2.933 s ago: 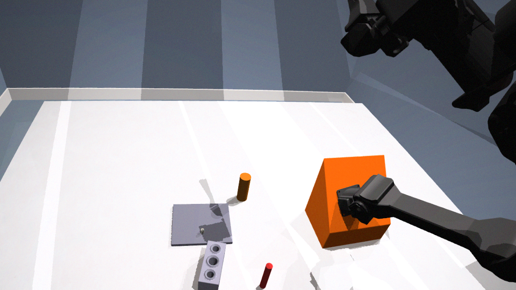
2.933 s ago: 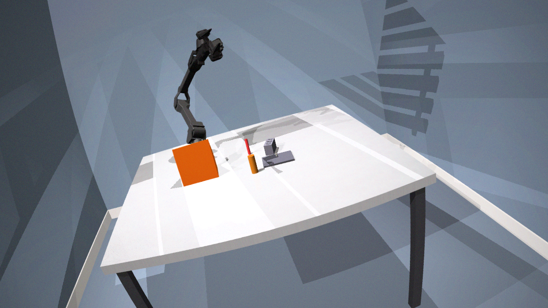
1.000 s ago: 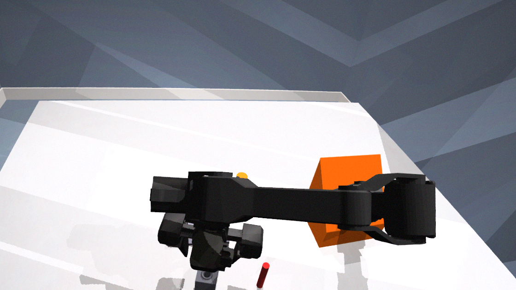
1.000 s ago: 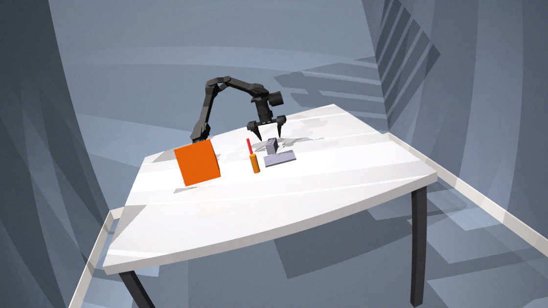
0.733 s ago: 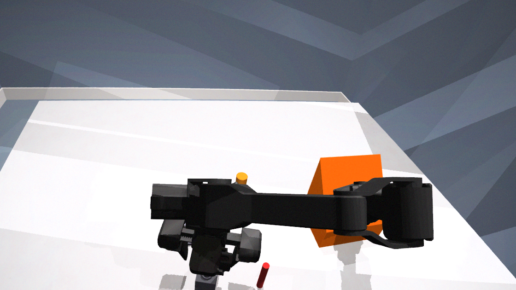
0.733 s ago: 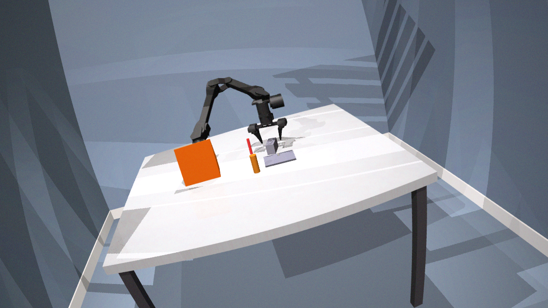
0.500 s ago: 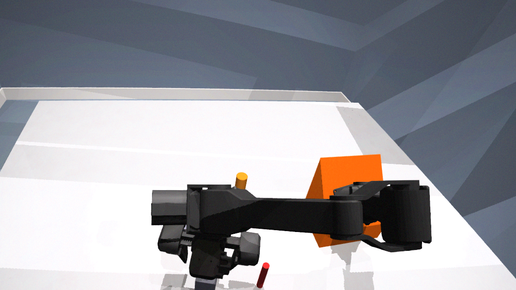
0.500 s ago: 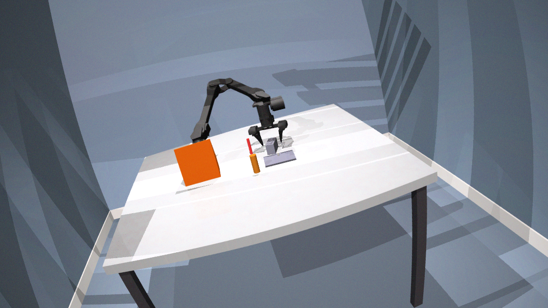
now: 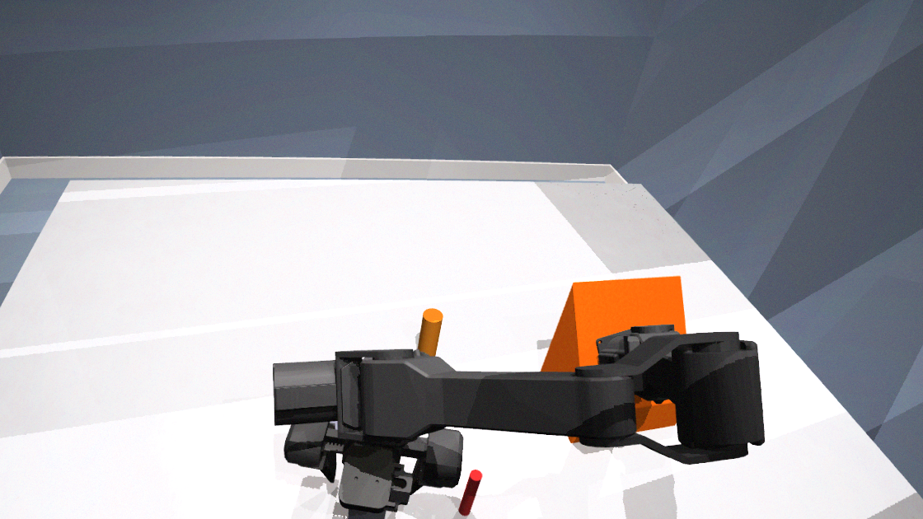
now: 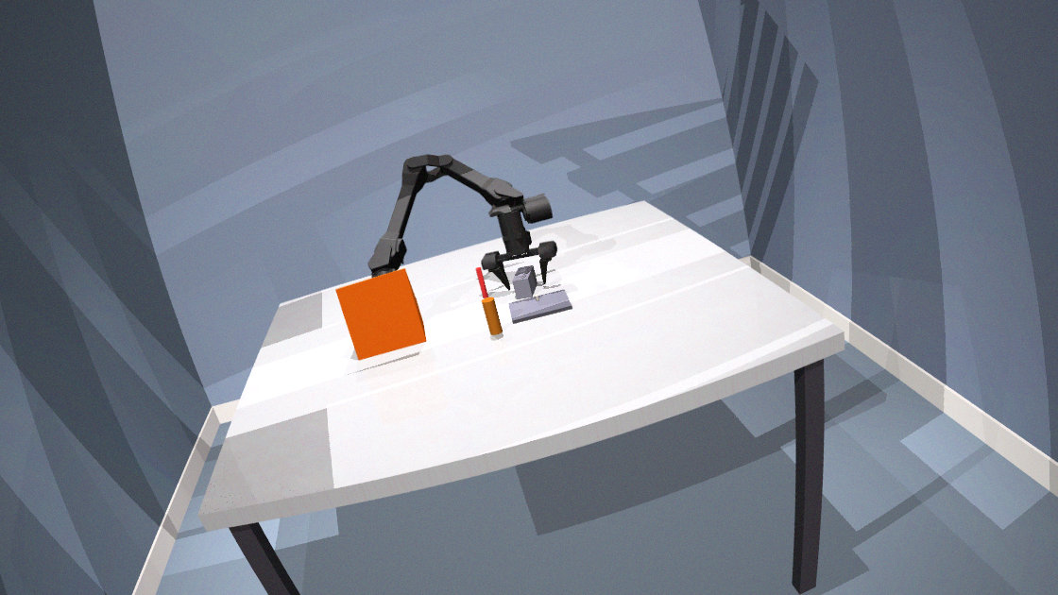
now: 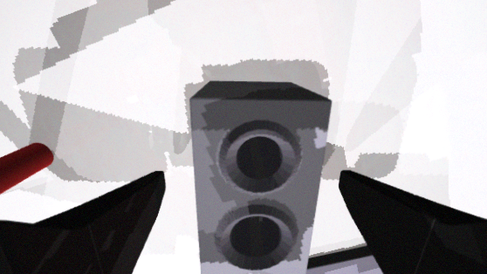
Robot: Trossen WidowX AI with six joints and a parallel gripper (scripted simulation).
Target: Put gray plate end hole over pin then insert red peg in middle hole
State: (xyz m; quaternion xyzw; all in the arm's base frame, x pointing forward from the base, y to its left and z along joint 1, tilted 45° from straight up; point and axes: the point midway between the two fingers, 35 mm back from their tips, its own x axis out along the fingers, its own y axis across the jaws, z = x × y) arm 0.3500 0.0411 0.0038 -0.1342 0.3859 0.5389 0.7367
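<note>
Now: the gray plate 30 mm above my gripper tip. From my gripper tip the other things lie so: orange cylinder (190 mm to the right, 140 mm behind, 30 mm above); then gray base (120 mm to the right, 10 mm behind); then red peg (100 mm behind, 60 mm to the left, 30 mm above).
</note>
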